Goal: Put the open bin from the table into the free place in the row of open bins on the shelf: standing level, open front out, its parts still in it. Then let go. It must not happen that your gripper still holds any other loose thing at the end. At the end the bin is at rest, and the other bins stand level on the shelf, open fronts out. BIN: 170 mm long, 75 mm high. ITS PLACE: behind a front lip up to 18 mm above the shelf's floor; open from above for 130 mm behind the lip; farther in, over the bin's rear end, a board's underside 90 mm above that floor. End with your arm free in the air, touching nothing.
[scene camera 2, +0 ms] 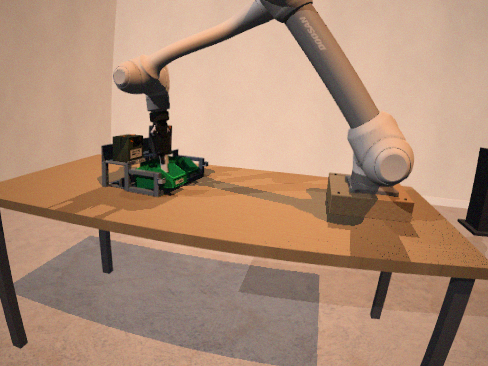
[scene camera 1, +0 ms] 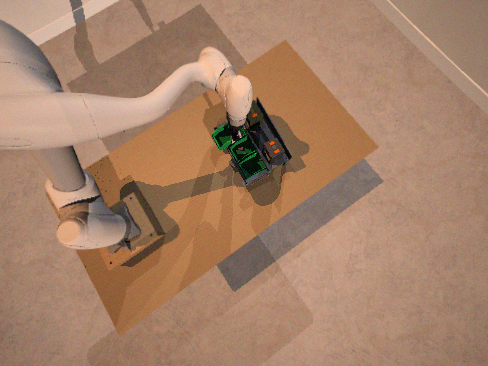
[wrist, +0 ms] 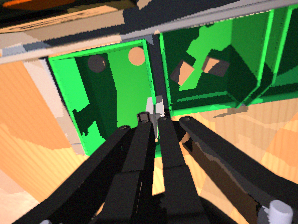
Labels:
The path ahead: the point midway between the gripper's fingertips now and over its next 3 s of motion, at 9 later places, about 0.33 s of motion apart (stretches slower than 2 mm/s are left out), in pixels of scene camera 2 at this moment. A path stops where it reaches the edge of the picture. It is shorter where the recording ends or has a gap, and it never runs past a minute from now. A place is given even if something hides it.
My gripper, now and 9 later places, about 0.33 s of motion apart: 165, 172; 165, 172; 165, 172; 165, 171; 165, 169; 165, 165; 165, 162; 165, 157; 166, 153; 166, 149

